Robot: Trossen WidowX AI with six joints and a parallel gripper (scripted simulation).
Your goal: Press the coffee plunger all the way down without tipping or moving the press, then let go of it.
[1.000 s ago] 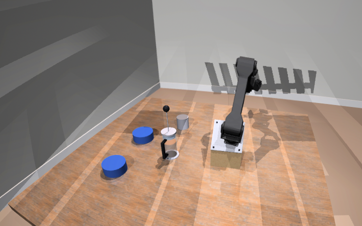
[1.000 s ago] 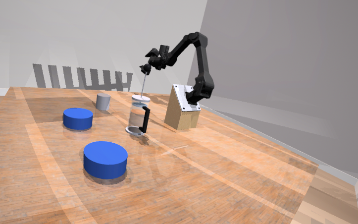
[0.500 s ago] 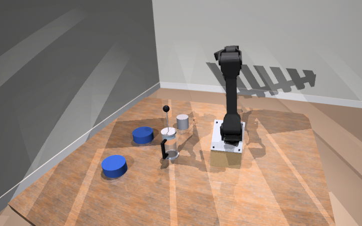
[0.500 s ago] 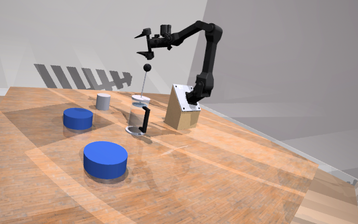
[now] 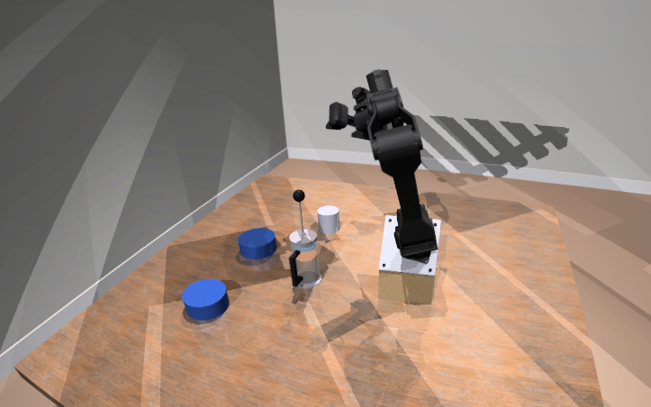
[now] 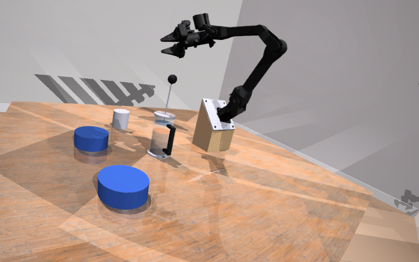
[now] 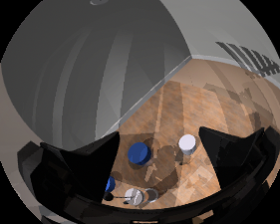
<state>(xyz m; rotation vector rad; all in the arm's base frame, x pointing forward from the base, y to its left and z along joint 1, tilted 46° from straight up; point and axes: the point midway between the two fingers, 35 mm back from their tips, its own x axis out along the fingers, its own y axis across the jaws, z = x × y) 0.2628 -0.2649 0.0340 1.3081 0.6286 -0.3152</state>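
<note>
Right now my gripper tip is 30 mm short of the glass coffee press, 220 mm to the right of it and 240 mm above it. Round my gripper tip: grey cylinder 90 mm ahead, 80 mm to the right, 330 mm below.
</note>
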